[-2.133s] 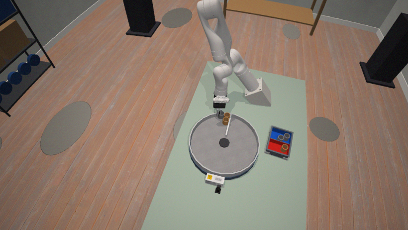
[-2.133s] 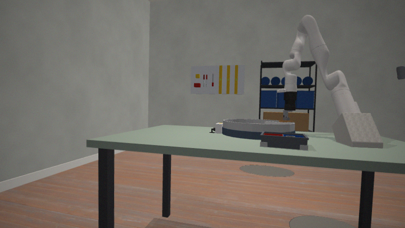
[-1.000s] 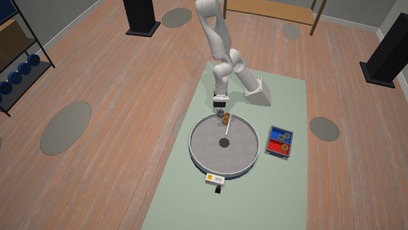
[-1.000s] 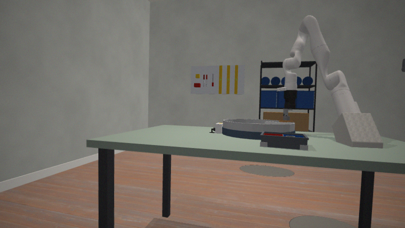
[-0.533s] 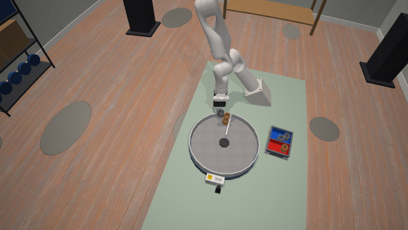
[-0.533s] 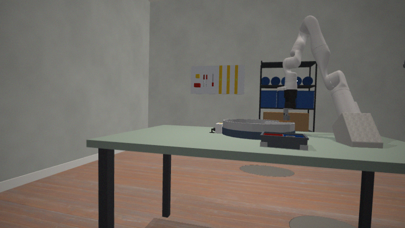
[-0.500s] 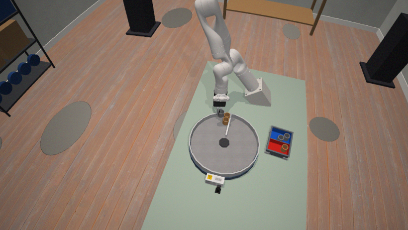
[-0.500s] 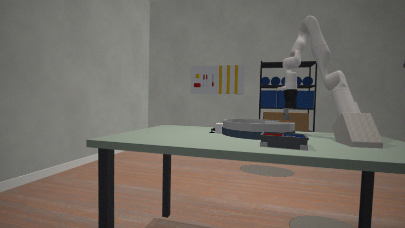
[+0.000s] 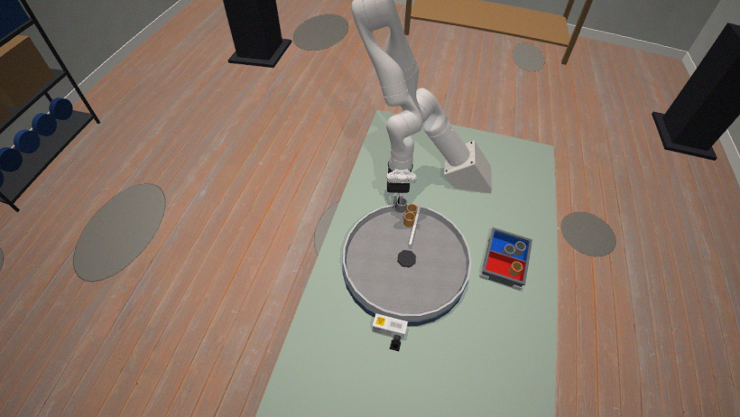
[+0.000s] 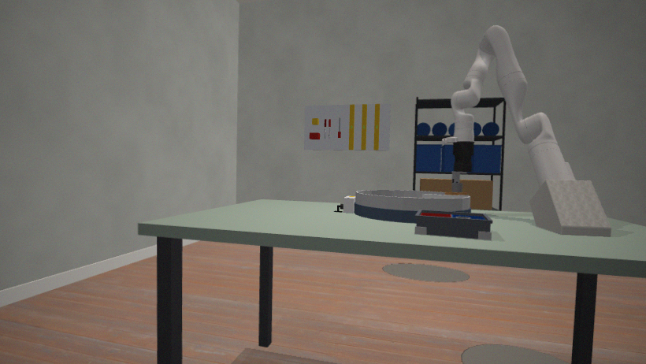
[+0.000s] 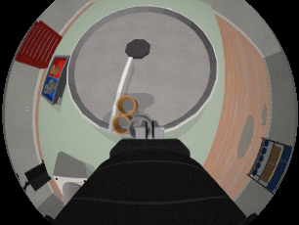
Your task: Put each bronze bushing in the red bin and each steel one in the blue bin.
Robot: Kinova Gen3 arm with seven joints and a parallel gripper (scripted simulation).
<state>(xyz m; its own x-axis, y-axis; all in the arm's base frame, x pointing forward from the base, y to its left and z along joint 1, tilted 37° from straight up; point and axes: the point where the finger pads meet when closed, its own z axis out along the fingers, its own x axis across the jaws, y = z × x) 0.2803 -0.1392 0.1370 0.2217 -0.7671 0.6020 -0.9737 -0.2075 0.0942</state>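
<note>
Right now my hand is 80 mm short of the two-part bin, 410 mm to the right of it and 100 mm above it. The rest, counted from my hand: grey turntable: 170 mm ahead, 70 mm to the left, 70 mm below.
</note>
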